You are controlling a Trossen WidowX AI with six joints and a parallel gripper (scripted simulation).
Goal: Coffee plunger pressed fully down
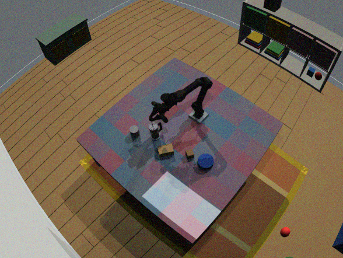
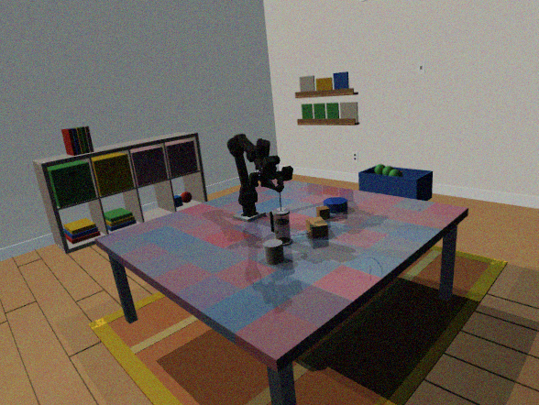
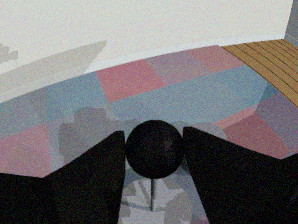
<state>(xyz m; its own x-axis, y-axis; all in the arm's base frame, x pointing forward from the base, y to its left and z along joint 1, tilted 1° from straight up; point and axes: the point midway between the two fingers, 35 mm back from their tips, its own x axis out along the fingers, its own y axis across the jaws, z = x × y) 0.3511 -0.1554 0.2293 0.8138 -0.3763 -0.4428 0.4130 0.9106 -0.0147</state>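
Right now my gripper tip is 30 mm past the coffee press, 10 mm to the right of it and 120 mm above it.
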